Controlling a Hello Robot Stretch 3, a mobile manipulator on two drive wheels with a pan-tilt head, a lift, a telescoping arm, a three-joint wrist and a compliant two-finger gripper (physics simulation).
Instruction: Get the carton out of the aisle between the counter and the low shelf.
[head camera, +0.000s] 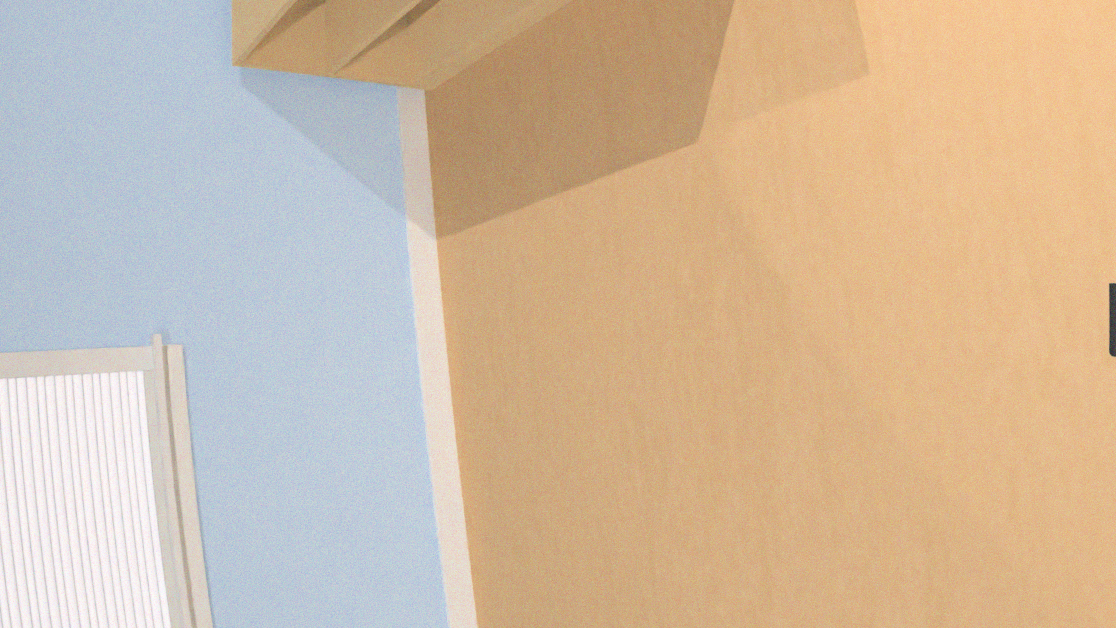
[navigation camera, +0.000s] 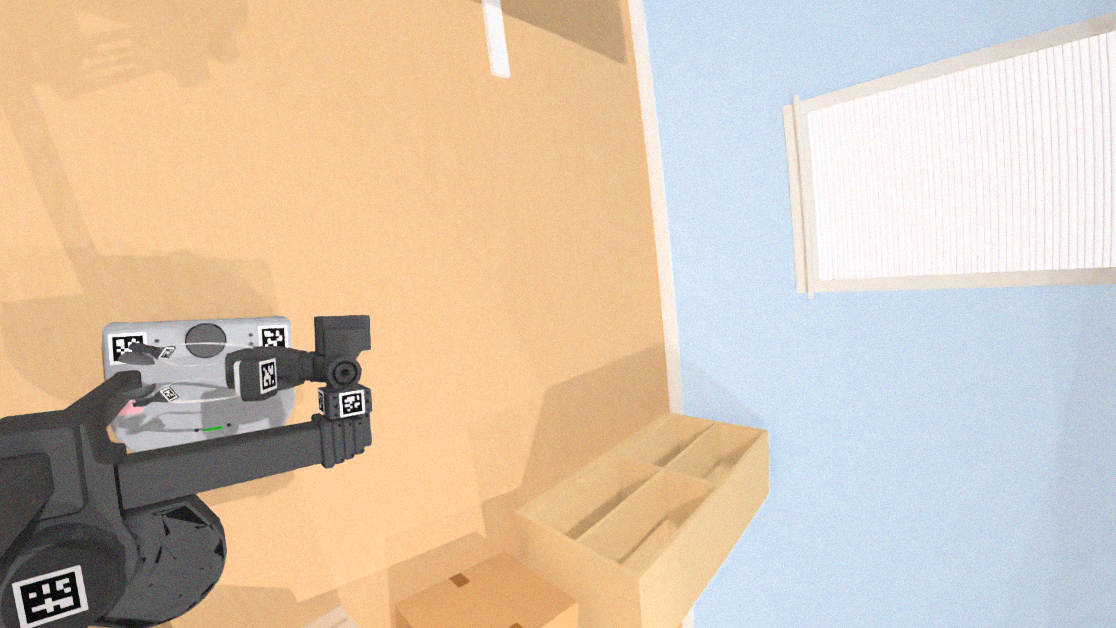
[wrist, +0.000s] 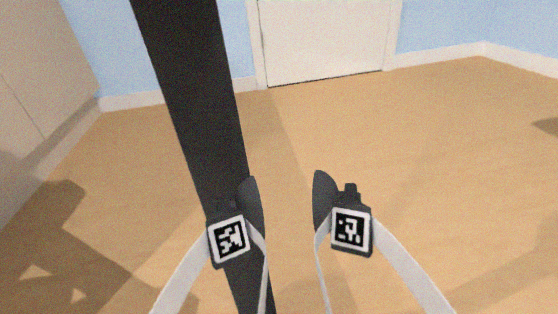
Labels:
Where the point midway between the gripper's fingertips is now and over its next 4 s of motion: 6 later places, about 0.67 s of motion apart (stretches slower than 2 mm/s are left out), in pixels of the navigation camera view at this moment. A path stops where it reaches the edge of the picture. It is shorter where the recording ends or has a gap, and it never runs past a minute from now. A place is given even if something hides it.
My gripper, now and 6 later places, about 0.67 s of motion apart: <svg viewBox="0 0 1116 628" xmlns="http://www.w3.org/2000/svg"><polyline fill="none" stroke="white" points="121,375 224,344 288,403 278,426 285,437 291,446 281,455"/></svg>

